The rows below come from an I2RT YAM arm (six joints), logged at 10 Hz.
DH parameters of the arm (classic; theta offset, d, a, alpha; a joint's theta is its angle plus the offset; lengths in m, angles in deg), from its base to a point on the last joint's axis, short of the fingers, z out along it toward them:
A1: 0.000 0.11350 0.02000 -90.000
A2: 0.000 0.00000 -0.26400 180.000
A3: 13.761 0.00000 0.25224 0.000
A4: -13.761 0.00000 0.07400 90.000
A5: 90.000 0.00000 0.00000 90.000
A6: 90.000 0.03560 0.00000 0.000
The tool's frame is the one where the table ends.
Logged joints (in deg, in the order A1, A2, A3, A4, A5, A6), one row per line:
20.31, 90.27, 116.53, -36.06, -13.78, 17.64
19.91, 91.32, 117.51, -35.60, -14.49, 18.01
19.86, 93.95, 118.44, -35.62, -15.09, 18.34
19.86, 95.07, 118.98, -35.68, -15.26, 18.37
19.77, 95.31, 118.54, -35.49, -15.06, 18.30
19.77, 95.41, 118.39, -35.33, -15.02, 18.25
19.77, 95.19, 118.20, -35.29, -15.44, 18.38
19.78, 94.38, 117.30, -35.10, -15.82, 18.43
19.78, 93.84, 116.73, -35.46, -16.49, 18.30
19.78, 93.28, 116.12, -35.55, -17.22, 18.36
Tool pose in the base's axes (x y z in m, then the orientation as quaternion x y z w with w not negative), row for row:
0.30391, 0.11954, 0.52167, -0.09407, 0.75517, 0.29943, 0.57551
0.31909, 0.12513, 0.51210, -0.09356, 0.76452, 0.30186, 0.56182
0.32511, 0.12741, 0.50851, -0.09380, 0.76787, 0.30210, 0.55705
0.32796, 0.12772, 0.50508, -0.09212, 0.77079, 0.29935, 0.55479
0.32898, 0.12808, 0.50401, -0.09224, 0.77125, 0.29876, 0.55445
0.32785, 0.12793, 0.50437, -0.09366, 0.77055, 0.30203, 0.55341
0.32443, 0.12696, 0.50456, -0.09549, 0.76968, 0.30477, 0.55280
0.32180, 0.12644, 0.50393, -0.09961, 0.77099, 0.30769, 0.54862
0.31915, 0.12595, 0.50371, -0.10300, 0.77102, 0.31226, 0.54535
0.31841, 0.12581, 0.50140, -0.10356, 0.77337, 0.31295, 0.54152
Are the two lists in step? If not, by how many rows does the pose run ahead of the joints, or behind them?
The pose runs 1 row ahead of the joints: the pose in row i belongs to the joints in row i + 1.
